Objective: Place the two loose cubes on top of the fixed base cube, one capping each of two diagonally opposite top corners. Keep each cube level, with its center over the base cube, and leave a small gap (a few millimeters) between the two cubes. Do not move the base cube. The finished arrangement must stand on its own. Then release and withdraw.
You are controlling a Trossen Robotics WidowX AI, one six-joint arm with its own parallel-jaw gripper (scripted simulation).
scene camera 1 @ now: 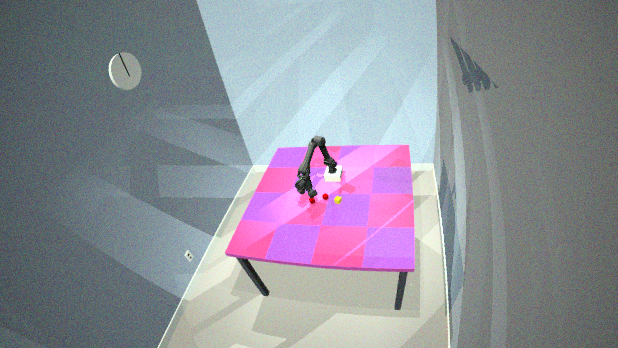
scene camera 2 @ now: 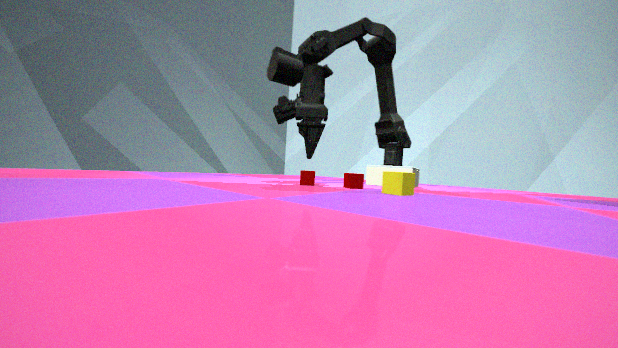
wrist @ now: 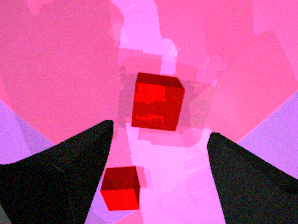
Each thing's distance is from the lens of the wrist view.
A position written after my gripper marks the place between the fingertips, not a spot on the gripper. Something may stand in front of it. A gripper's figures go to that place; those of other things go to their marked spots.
my gripper (wrist: pixel 162 133): 0.10 m
red cube (wrist: pixel 157 103): 0.12 m
red cube (wrist: pixel 120 189): 0.18 m
